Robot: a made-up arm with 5 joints. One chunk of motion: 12 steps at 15 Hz.
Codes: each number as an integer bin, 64 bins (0 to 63) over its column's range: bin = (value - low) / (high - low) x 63, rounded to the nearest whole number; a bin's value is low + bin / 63 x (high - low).
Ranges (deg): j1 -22..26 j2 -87..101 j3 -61..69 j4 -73..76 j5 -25..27
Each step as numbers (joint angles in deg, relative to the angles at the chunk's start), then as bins.
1 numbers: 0.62 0.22 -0.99 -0.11 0.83
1 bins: 30 29 29 31 31
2 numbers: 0.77 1.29 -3.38 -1.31 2.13
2 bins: 30 30 28 30 33
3 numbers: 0.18 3.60 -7.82 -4.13 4.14
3 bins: 29 30 26 29 35
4 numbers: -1.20 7.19 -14.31 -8.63 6.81
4 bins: 27 32 23 27 39
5 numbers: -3.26 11.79 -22.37 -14.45 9.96
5 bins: 25 33 19 25 42
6 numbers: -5.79 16.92 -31.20 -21.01 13.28
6 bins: 21 35 14 22 46
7 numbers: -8.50 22.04 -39.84 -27.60 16.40
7 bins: 18 37 10 19 50
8 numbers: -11.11 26.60 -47.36 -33.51 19.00
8 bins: 14 38 7 17 53
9 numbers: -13.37 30.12 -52.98 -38.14 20.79
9 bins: 11 39 4 15 55
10 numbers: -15.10 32.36 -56.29 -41.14 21.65
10 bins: 9 40 2 13 57
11 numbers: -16.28 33.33 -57.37 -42.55 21.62
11 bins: 8 40 2 13 56
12 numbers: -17.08 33.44 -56.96 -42.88 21.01
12 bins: 6 40 2 13 56
